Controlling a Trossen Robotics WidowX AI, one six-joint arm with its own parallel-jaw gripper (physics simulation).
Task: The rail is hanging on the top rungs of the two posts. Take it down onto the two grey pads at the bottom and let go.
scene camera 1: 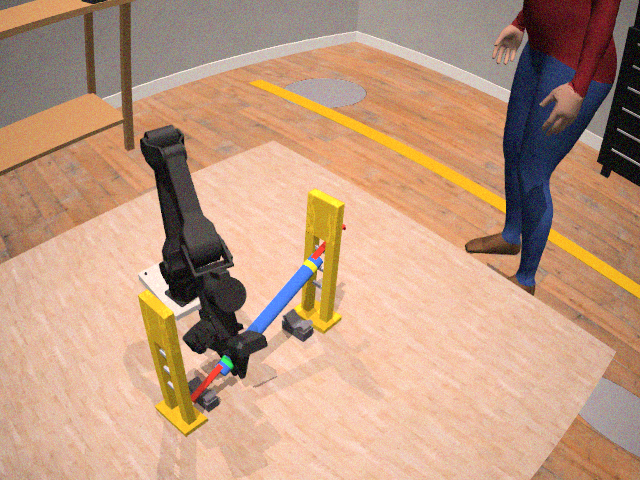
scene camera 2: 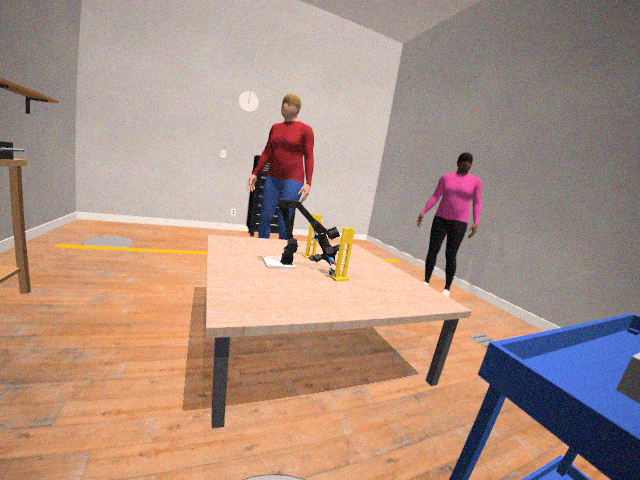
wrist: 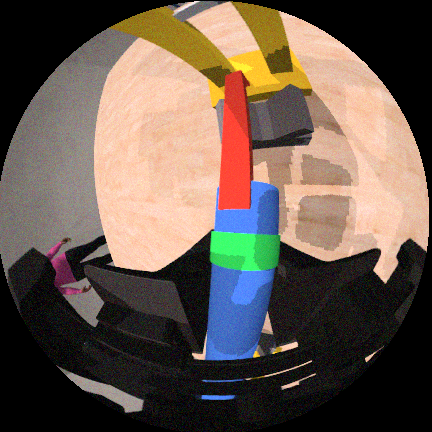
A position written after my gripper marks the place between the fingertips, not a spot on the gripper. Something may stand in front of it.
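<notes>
My gripper [scene camera 1: 239, 376] [wrist: 233, 234] is holding a blue rail. There's also a yellow post [scene camera 1: 324, 220], and another yellow post [scene camera 1: 159, 321].
</notes>
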